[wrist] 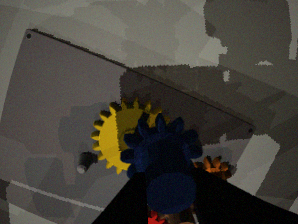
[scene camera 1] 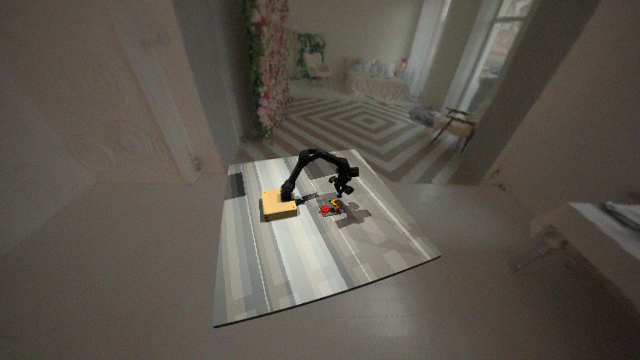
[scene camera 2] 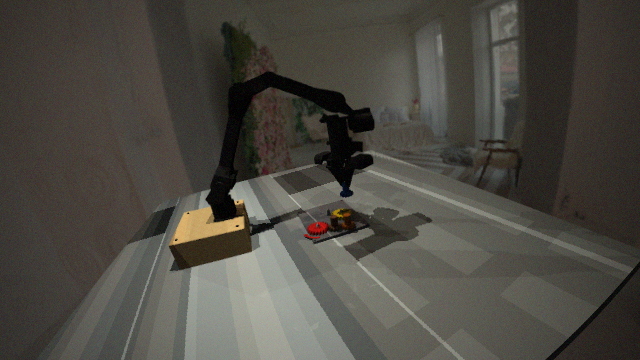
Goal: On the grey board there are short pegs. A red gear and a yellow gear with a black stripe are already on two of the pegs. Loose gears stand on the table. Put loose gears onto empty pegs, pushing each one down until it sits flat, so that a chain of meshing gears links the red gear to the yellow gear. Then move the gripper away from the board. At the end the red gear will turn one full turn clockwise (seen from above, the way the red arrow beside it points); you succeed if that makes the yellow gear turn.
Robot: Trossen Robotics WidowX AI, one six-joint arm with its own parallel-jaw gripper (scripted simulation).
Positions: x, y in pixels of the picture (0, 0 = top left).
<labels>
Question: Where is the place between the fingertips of my gripper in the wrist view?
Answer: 167, 179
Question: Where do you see a yellow gear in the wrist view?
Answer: At 111, 130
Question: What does my gripper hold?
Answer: A blue gear.
</labels>
